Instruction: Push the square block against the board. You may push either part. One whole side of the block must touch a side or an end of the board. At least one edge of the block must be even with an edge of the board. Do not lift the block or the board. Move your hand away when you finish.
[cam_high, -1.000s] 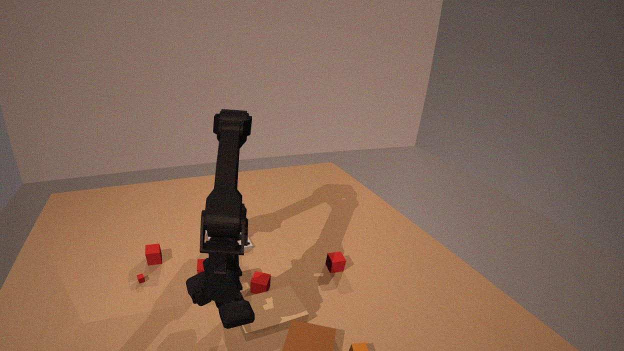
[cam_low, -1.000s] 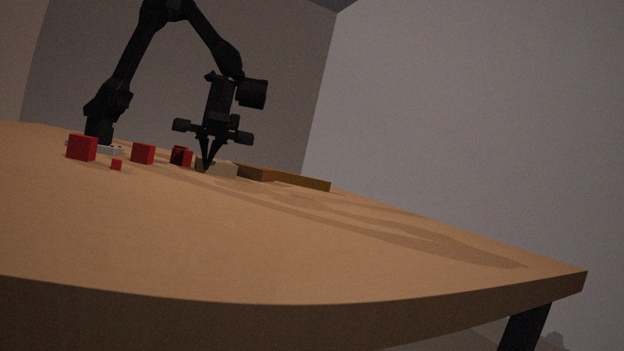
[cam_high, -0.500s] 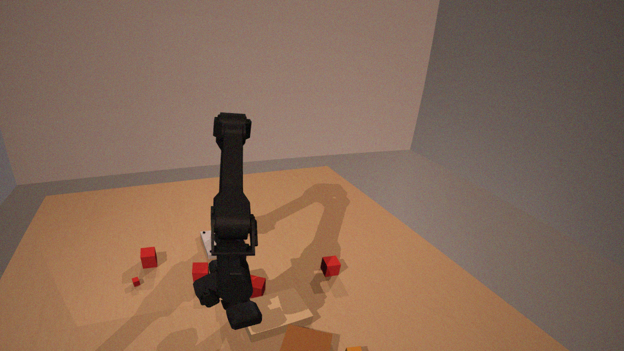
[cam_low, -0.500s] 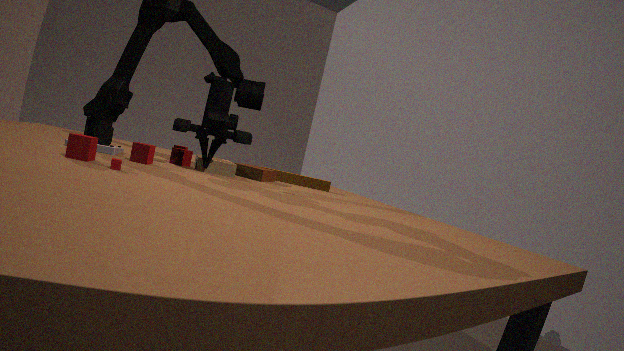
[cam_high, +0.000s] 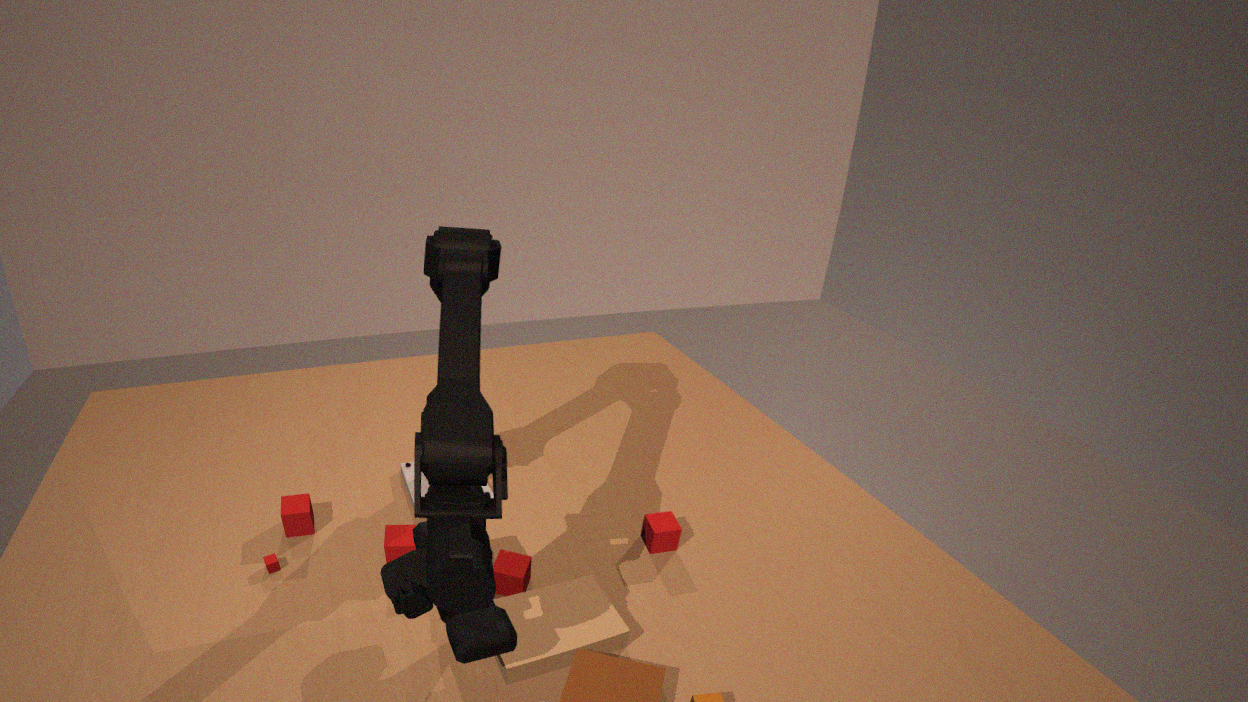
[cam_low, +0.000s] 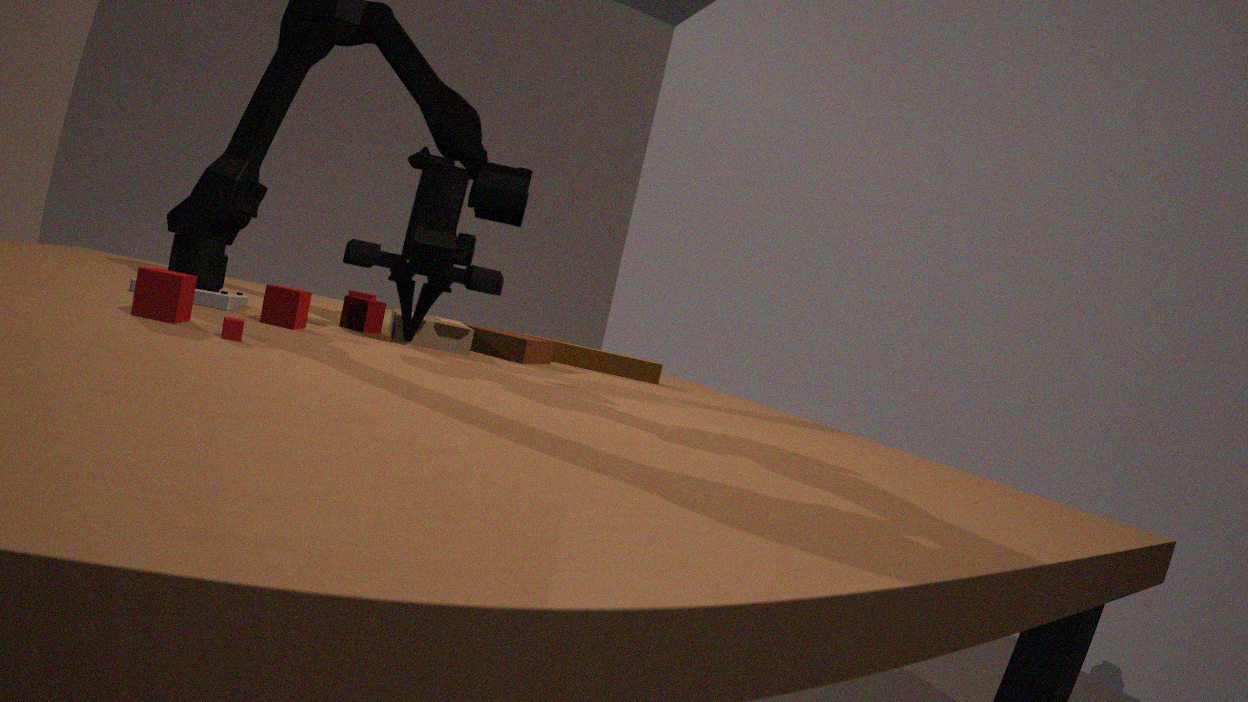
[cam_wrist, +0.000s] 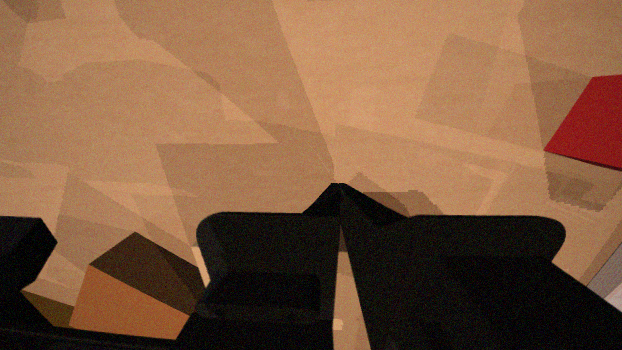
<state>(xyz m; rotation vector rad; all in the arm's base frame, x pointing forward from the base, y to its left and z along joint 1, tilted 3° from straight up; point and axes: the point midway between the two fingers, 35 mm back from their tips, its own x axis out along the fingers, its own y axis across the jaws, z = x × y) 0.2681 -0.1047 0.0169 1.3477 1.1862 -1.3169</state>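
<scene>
The tan block lies 9 cm to the left of my gripper tip, 5 cm ahead of it and 1 cm above it. Round my gripper tip: brown square block 16 cm ahead, 9 cm to the left, 1 cm above; then tiny red cube 20 cm behind, 18 cm to the right; then orange board 32 cm ahead, 11 cm to the left, 1 cm above.
</scene>
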